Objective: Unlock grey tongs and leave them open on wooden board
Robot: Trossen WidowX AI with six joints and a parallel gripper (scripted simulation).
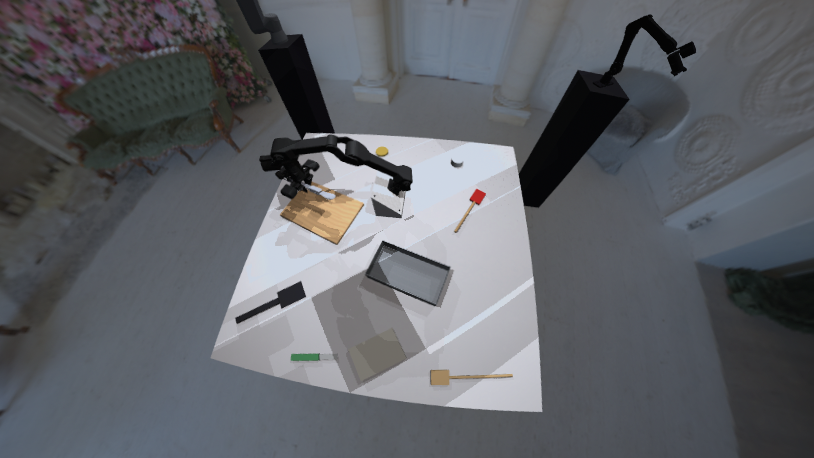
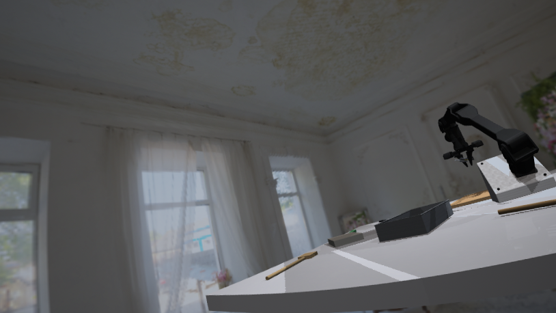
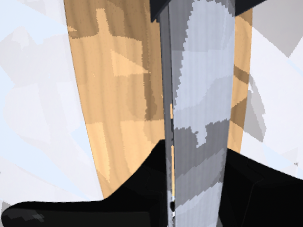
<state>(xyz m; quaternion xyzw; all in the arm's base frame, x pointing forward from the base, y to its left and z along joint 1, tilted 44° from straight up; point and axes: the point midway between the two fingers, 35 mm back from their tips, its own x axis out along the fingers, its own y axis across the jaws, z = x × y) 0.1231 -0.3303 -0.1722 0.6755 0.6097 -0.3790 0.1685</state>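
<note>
Now: gripper tip 15 cm above the wooden board and 1 cm to the right of it. Also, from my gripper tip: yellow disc (42 cm behind, 23 cm to the left, 15 cm below); black spatula (47 cm ahead, 15 cm below, 6 cm to the right); roasting tin (48 cm to the left, 26 cm ahead, 13 cm below).
</note>
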